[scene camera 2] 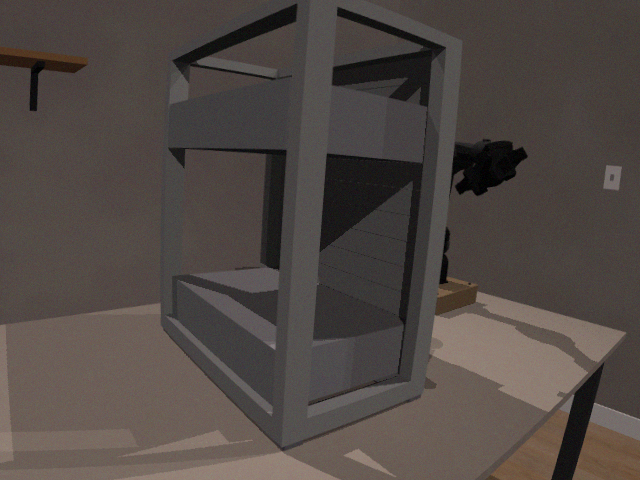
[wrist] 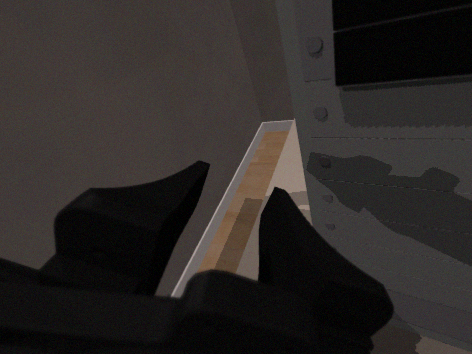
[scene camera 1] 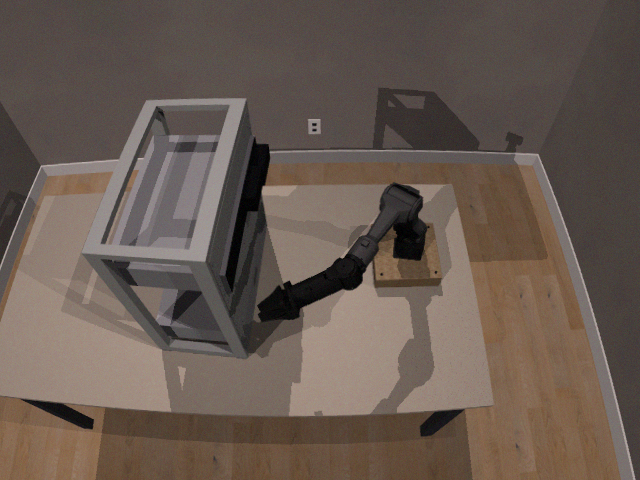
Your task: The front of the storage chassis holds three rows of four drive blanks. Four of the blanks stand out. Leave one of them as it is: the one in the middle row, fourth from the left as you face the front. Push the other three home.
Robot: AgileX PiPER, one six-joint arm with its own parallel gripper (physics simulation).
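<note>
The grey storage chassis point(scene camera 1: 216, 191) point(scene camera 2: 310, 206) point(wrist: 400, 150) stands upright on the table. Its front faces the arm. A black part point(scene camera 1: 256, 178) stands out from the upper front toward the wall end. In the wrist view, black front parts point(wrist: 405, 55) with thin lines between them show at the top right. I cannot tell the rows, or which blanks stand out. My gripper point(scene camera 1: 259, 313) point(wrist: 236, 190) is partly open and empty, with a gap between its fingertips. It is just off the chassis front, near the end away from the wall, and left of the black parts in the wrist view.
The arm stands on a wooden base block point(scene camera 1: 408, 279) point(scene camera 2: 457, 298) on the table point(scene camera 1: 351, 382) point(scene camera 2: 77, 372). The chassis's near front corner post is close to the fingers. A wall shelf point(scene camera 2: 46, 59) is at the left in the scene camera 2 view.
</note>
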